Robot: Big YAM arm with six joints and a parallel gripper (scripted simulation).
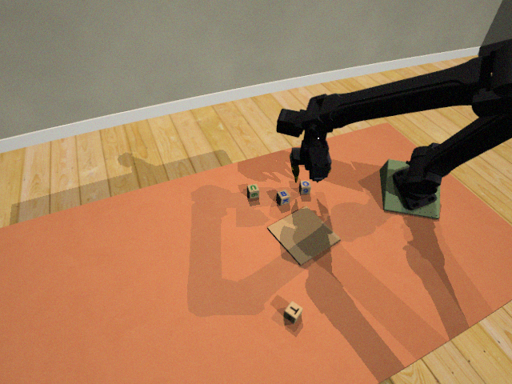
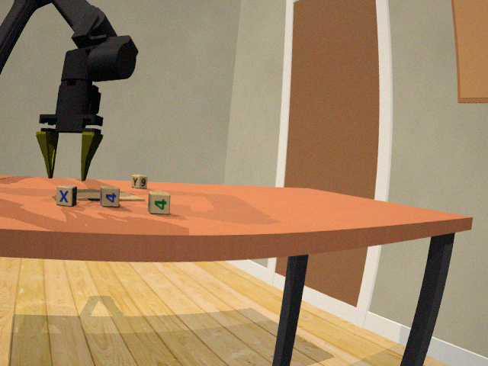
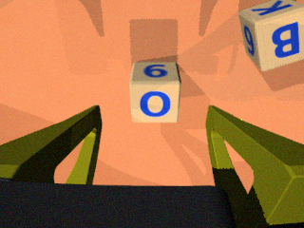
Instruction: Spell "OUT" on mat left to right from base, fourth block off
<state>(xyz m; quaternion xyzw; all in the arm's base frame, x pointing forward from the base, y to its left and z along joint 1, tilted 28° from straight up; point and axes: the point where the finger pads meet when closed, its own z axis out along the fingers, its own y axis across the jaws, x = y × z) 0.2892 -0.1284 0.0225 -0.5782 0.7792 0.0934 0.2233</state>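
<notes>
My hand is 30 mm above the O block. Round my hand: tan mat 150 mm to the left, 60 mm ahead, 50 mm below; wooden block 80 mm ahead, 30 mm below, 20 mm to the left.
</notes>
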